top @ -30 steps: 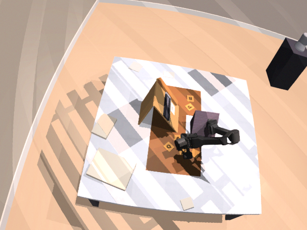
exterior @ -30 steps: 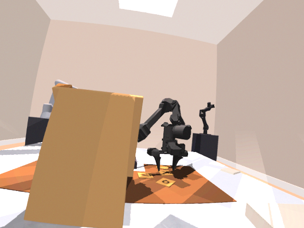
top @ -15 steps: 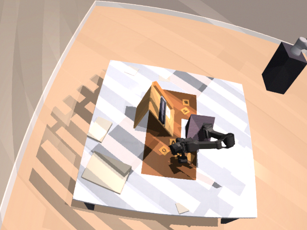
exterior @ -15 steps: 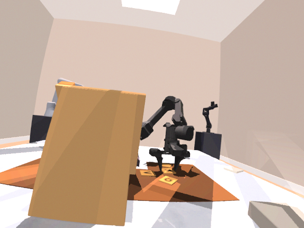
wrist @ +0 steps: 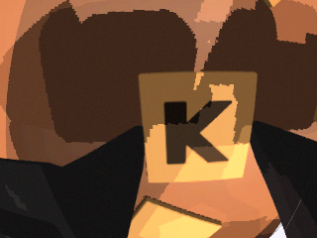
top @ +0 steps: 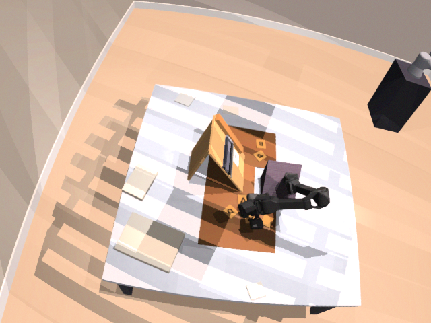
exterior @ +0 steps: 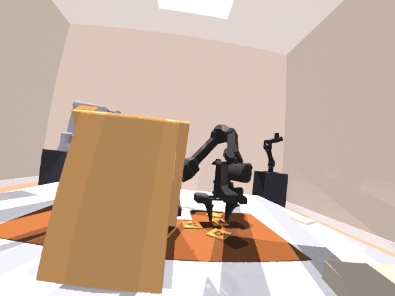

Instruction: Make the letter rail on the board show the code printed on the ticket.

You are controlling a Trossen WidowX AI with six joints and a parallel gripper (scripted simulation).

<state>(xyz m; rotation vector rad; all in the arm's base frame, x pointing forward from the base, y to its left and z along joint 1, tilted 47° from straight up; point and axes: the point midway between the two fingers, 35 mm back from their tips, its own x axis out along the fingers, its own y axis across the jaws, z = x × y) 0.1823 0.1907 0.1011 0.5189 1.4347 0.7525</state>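
Right now my gripper tip is 110 mm short of the q tile and 20 mm to the left of it. Also, from my gripper tip: blank tile 90 mm behind, 10 mm to the left; then k tile right at my gripper tip; then v tile 100 mm to the right, 40 mm ahead.
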